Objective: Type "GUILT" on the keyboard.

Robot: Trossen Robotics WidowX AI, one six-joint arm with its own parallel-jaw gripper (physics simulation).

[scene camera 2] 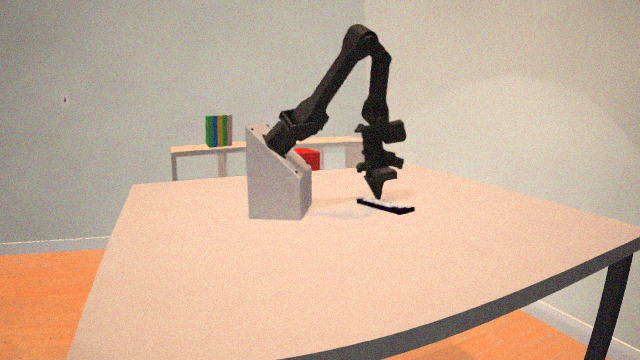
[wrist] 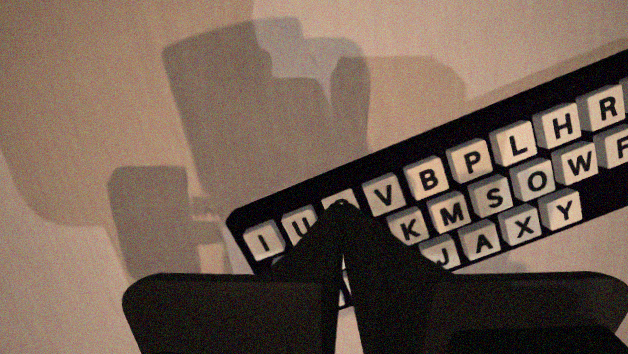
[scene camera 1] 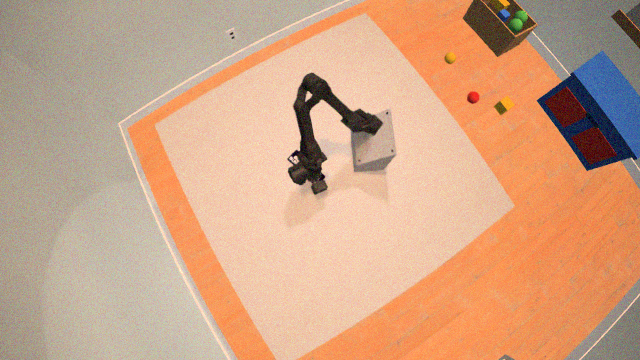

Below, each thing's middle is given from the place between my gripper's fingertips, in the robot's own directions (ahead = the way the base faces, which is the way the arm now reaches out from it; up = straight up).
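From my hand: u key (wrist: 297, 222), 2 cm to the left of it; i key (wrist: 264, 240), 3 cm to the left of it; l key (wrist: 514, 142), 7 cm to the right of it.
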